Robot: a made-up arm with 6 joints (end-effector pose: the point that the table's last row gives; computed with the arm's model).
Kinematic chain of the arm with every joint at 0, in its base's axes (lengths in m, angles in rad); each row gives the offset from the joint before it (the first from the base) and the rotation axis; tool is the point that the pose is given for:
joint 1: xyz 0 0 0.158 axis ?
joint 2: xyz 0 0.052 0 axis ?
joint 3: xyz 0 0 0.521 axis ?
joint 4: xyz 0 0 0.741 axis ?
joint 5: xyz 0 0 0 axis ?
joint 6: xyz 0 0 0.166 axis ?
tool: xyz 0 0 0
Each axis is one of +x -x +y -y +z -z.
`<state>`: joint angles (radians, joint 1 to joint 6).
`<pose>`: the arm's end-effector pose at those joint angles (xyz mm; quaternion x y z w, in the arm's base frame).
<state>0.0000 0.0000 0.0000 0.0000 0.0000 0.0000</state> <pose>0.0 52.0 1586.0 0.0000 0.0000 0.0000 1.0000</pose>
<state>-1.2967 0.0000 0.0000 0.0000 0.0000 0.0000</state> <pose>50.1 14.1 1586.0 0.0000 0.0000 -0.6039 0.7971</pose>
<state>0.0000 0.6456 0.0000 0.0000 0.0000 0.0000</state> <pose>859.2 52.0 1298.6 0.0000 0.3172 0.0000 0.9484</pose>
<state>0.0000 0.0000 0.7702 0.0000 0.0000 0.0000</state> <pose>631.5 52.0 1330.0 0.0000 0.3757 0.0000 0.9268</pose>
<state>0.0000 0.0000 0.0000 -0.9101 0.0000 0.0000</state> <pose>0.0 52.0 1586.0 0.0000 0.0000 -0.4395 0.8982</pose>
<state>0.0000 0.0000 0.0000 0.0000 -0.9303 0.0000</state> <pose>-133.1 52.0 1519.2 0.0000 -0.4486 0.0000 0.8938</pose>
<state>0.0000 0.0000 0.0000 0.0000 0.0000 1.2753</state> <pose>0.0 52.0 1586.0 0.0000 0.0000 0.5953 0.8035</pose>
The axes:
joint 1: +z
joint 2: +y
joint 3: +y
joint 4: +z
joint 5: +y
joint 6: +z

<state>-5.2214 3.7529 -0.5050 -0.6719 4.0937 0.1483</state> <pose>-246.7 -162.6 -921.0 -0.3316 0.3681 0.7108 0.4993</pose>
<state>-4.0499 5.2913 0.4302 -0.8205 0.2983 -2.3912</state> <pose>532.8 -709.5 1222.2 -0.0235 0.2039 -0.4331 0.8777</pose>
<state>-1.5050 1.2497 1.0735 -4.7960 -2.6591 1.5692</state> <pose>36.6 -932.0 -78.8 -0.1092 -0.4138 -0.5151 0.7426</pose>
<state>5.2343 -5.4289 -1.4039 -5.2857 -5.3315 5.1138</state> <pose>152.5 66.9 1252.5 -0.3362 0.1554 -0.6146 0.6965</pose>
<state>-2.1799 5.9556 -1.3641 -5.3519 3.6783 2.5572</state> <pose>419.0 628.8 528.9 0.6645 -0.3976 -0.3044 0.5547</pose>
